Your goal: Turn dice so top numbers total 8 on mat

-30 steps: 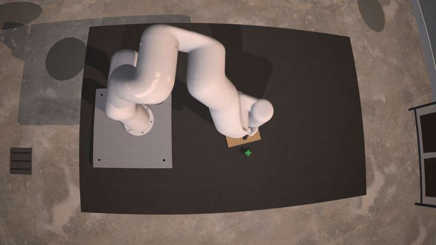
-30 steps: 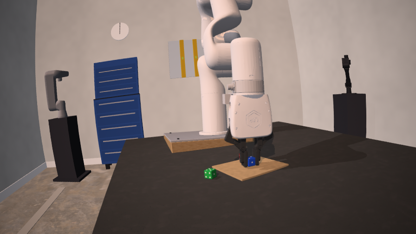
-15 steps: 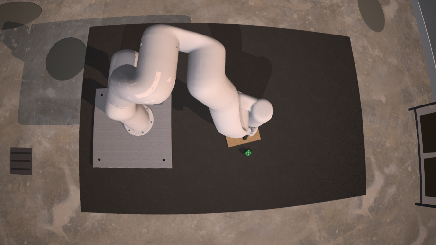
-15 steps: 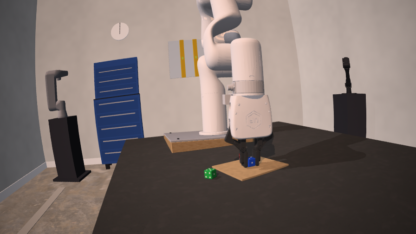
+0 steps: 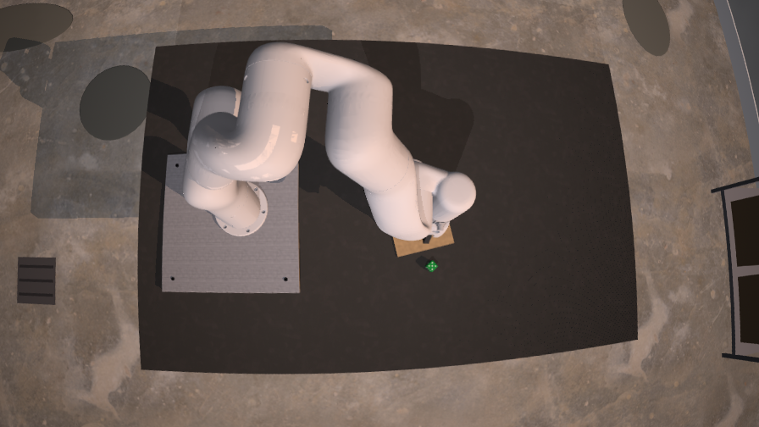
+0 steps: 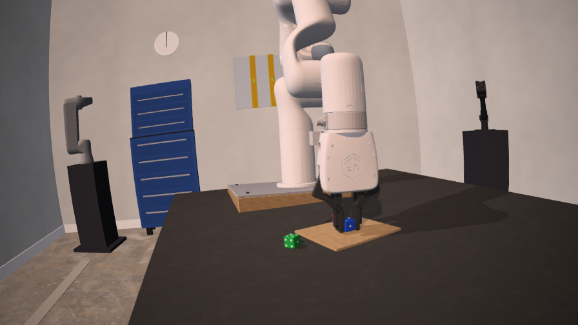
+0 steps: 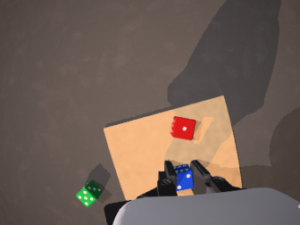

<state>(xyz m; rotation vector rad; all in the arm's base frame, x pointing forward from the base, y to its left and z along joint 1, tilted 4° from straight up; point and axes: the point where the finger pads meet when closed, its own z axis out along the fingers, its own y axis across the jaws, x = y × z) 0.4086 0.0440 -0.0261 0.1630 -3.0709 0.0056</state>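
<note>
My gripper is now 1 cm above the blue die. The rest, counted from my hand: tan mat: 2 cm below; then green die: 10 cm to the right, 4 cm ahead, 2 cm below; then red die: 5 cm behind, 1 cm to the right, 1 cm below.
</note>
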